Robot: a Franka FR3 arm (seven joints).
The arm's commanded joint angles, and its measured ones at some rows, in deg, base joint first. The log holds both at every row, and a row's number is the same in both.
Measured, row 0:
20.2 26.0 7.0 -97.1 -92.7 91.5 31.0
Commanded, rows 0 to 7:
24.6 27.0 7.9 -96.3 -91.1 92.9 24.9
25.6 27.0 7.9 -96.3 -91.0 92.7 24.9
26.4 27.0 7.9 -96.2 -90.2 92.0 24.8
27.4 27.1 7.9 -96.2 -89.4 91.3 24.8
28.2 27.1 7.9 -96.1 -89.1 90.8 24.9
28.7 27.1 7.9 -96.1 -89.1 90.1 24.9
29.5 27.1 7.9 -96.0 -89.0 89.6 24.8
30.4 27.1 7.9 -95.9 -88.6 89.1 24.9
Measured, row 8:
28.2 25.8 7.3 -97.1 -88.7 86.7 30.6
